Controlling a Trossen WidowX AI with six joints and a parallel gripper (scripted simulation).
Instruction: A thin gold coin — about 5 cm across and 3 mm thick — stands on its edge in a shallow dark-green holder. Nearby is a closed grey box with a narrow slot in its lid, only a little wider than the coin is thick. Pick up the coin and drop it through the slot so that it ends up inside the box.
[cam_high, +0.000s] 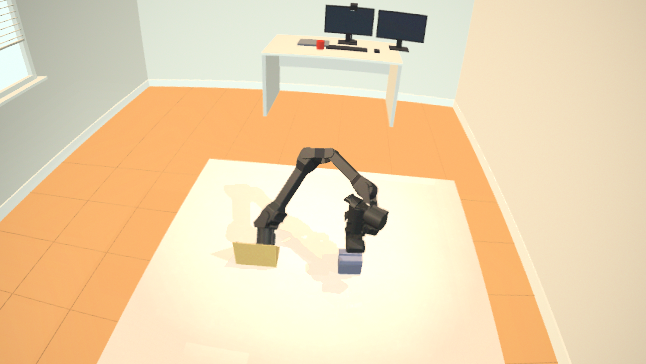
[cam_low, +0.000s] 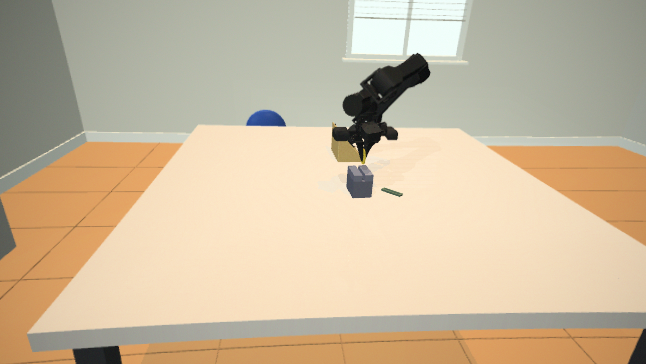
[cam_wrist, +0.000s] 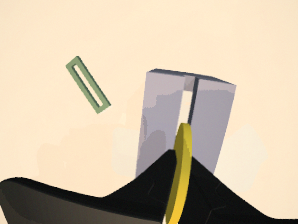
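Right now my gripper tip is 10 mm below the gold coin.
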